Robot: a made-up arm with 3 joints. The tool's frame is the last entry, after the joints.
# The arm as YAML. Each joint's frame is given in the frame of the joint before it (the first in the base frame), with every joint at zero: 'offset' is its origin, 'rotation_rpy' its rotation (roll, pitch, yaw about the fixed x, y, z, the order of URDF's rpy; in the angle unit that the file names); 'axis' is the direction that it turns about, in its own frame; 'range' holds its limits. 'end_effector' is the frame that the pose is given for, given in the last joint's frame.
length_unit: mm
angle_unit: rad
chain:
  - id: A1
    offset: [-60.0, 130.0, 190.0]
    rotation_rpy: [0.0, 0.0, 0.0]
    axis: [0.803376, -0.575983, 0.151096]
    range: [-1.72, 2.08]
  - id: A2
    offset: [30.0, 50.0, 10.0]
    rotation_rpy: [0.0, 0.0, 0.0]
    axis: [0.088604, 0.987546, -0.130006]
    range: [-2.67, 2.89]
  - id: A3
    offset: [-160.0, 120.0, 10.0]
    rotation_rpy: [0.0, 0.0, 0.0]
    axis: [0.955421, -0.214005, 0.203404]
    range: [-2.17, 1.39]
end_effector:
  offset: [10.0, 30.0, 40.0]
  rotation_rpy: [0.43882, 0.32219, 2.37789]
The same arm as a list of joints. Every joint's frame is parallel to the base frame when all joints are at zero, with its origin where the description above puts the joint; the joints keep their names.
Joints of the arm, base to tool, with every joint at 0 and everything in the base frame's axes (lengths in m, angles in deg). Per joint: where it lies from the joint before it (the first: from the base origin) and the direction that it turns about. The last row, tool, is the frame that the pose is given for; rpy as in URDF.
A1: axis 0.803376 -0.575983 0.151096 origin -0.06 0.13 0.19
A2: axis 0.088604 0.987546 -0.130006 origin 0.03 0.05 0.01
A3: axis 0.955421 -0.214005 0.203404 origin -0.16 0.12 0.01
tool: origin 0.01 0.03 0.04 rpy 25.14 18.46 136.24
Joint limits (deg, base to tool): -98.55..119.18 -152.98..165.58 -124.33..79.64

